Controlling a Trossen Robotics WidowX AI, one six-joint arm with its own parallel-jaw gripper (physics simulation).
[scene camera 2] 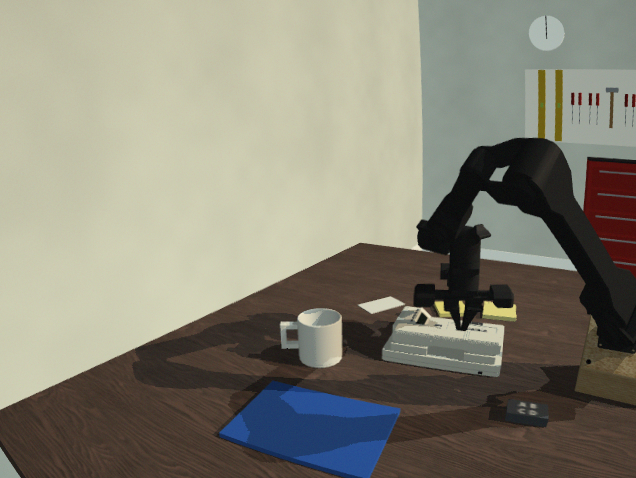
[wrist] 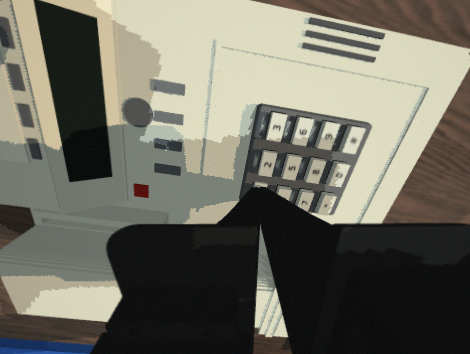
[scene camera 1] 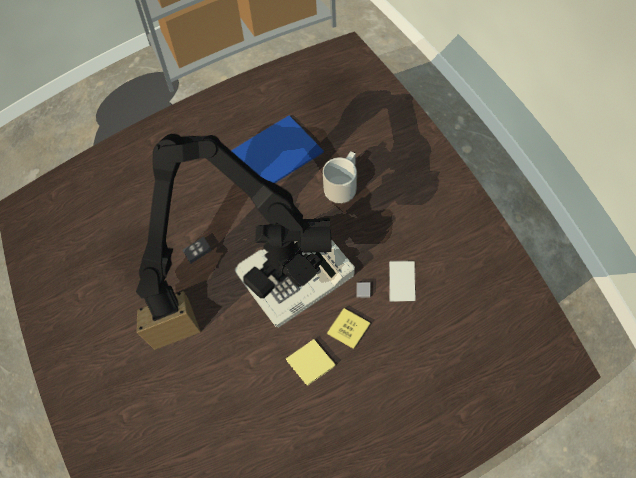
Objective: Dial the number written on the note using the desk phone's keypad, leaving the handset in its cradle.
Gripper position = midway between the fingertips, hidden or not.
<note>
In view: the gripper [scene camera 2: 460, 336], a white mug [scene camera 2: 319, 341], a blue folder [scene camera 2: 299, 425], a white card [scene camera 1: 402, 273] and a handset [scene camera 2: 475, 342].
The white mug shows as well in scene camera 1 [scene camera 1: 339, 174]. The blue folder also shows in scene camera 1 [scene camera 1: 279, 150]. The handset also shows in the wrist view [wrist: 62, 270]. The wrist view misses the white mug: it is out of frame. The wrist view does not show the white card: it is out of frame.
</note>
